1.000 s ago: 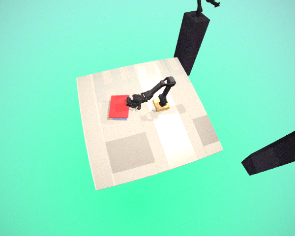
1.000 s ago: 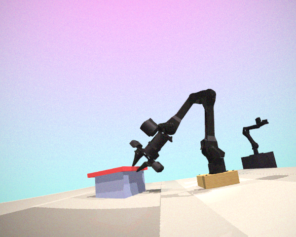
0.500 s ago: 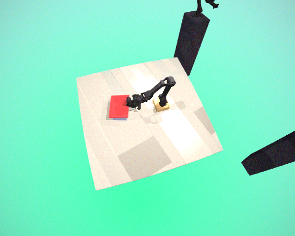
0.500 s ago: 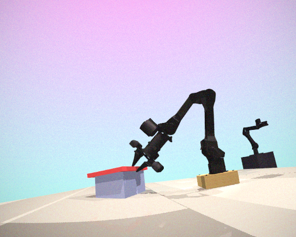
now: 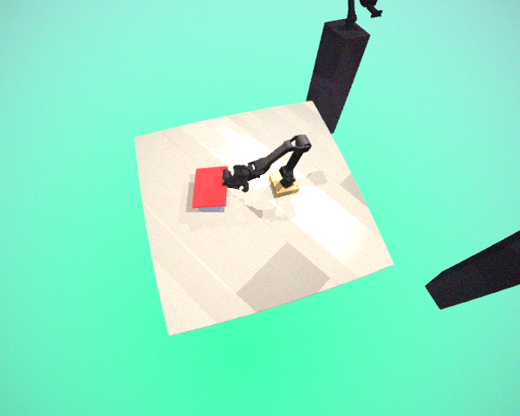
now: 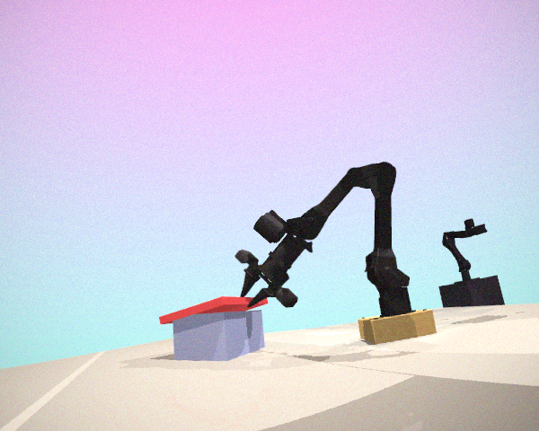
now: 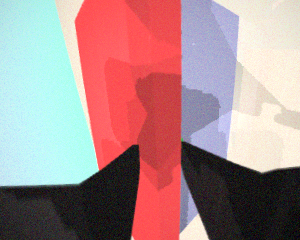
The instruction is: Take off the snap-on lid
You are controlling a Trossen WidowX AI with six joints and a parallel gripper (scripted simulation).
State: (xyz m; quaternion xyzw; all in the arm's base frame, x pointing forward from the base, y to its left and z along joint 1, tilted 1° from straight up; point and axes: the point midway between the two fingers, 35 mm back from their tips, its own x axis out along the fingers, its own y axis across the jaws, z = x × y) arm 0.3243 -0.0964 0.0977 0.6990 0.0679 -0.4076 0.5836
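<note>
Now: gripper tip 7 cm short of the red lid, 4 cm to the left of it and 1 cm above it. Round my gripper tip: storage box (6 cm ahead, 3 cm to the right, 7 cm below).
</note>
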